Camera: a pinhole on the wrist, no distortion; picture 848 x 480 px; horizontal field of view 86.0 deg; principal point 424.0 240.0 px. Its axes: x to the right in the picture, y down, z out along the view. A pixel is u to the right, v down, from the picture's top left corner.
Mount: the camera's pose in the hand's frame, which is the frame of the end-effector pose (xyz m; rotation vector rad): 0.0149 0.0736 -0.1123 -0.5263 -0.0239 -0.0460
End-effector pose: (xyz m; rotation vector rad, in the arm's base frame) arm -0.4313 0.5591 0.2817 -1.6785 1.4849 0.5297
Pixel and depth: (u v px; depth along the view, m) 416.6 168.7 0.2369
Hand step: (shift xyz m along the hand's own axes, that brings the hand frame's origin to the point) 0.0066 0.1607 0.1110
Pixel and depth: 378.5 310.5 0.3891
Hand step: -0.0252 0.3228 0.1924
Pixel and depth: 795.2 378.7 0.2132
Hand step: 0.1896 0.2304 0.0454
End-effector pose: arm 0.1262 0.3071 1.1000 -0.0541 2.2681 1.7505
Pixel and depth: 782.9 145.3 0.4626
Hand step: 0.3697 0.2091 0.3486
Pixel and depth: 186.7 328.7 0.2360
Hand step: -0.1084 0.2366 0.0643
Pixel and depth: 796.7 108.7 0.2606
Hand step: 0.2216 0.1315 0.1581
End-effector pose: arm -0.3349 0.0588 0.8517 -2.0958 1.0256 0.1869
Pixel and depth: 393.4 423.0 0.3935
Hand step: -0.0079 0.4092 0.1475
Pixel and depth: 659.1 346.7 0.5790
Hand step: 0.3143 0.4707 0.3304
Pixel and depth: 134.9 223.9 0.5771
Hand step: -0.3589 0.3599 0.3841
